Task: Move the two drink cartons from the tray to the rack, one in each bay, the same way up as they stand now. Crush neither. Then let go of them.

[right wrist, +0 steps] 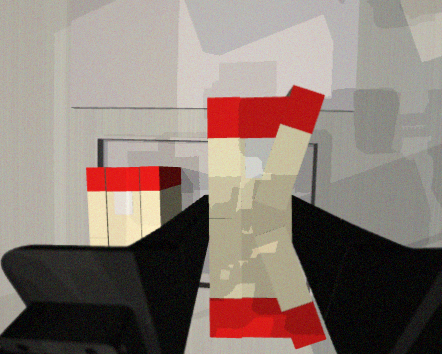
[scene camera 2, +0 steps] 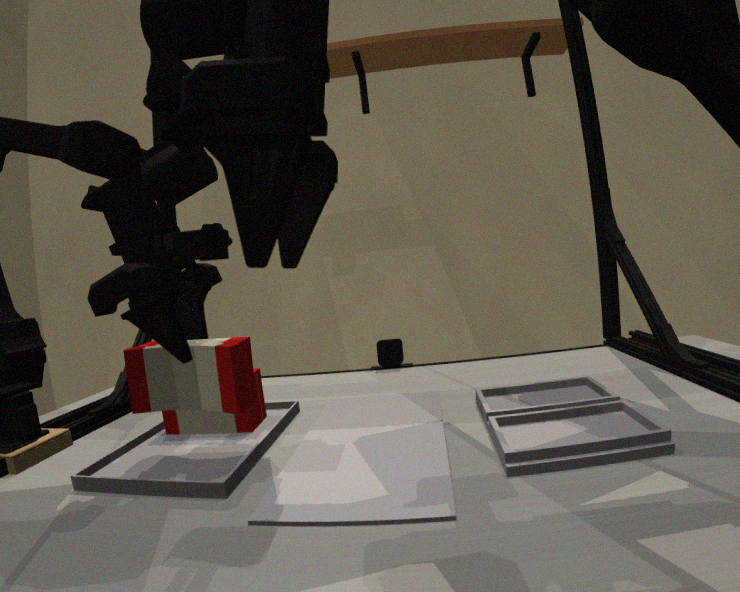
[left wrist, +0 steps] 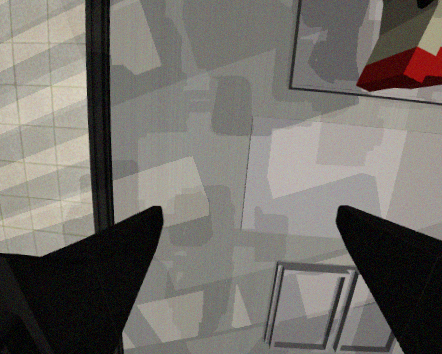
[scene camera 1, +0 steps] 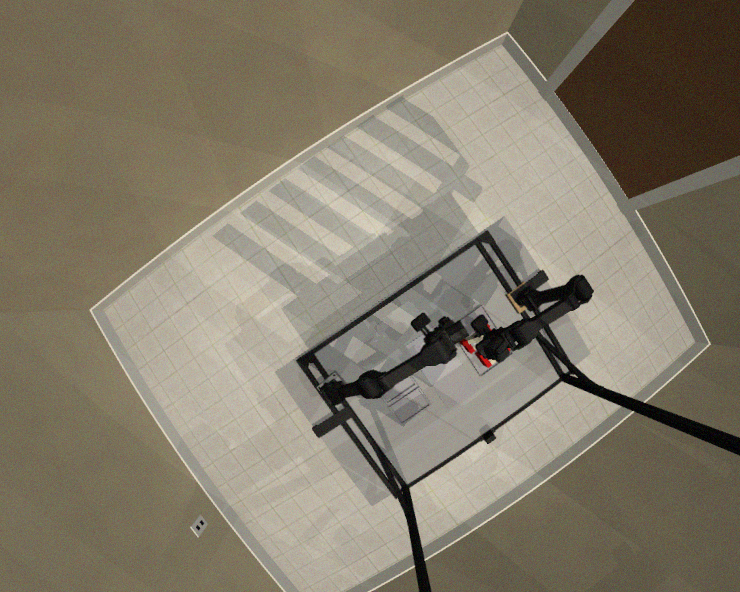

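Pixels of known places: left gripper, fingertip midpoint: (scene camera 2: 275,268) (left wrist: 249,214); right gripper, fingertip midpoint: (right wrist: 247,201) (scene camera 2: 197,357) (scene camera 1: 477,340); left arm's base, origin of the base link: (scene camera 1: 333,388); right arm's base, origin of the base link: (scene camera 2: 15,440) (scene camera 1: 522,297).
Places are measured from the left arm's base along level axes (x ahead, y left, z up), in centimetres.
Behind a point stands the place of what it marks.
My right gripper (scene camera 2: 194,343) @[x 57.5, y -22.2, z 7.2 cm] (right wrist: 247,201) @[x 57.5, y -22.2, z 7.2 cm] is shut on a red-and-cream drink carton (scene camera 2: 206,385) @[x 56.0, y -19.7, z 4.7 cm] (right wrist: 225,210) @[x 57.6, y -23.4, z 8.9 cm], upright and raised above the tray (scene camera 2: 148,487) @[x 61.3, y -13.9, z -3.5 cm] (right wrist: 315,175) @[x 57.0, y -13.7, z -3.0 cm]. One side of this carton bows inward at mid-length in the right wrist view. The other carton (scene camera 2: 209,423) @[x 60.4, y -29.2, z -2.4 cm] (right wrist: 125,215) @[x 58.7, y -32.2, z 3.0 cm] stands low in the tray, partly behind the held one in scene camera 2 and partly behind a finger in the right wrist view. My left gripper (scene camera 2: 272,265) @[x 44.6, y -6.3, z 15.0 cm] (left wrist: 249,214) @[x 44.6, y -6.3, z 15.0 cm] is open and empty, high above the table. The two-bay rack (scene camera 2: 586,454) @[x 21.5, y -11.5, z -3.4 cm] (left wrist: 315,266) @[x 28.1, y -17.6, z -3.8 cm] has both bays empty.
A thin flat panel (scene camera 2: 364,475) (left wrist: 320,215) lies between tray and rack. Black frame posts (scene camera 2: 607,290) @[x -5.5, y -53.8, z 6.4 cm] and a black frame rail (left wrist: 100,125) @[x 49.8, y 11.1, z -2.4 cm] edge the table. In scene camera 1, both arms reach inward and their grippers are close together over the tray side.
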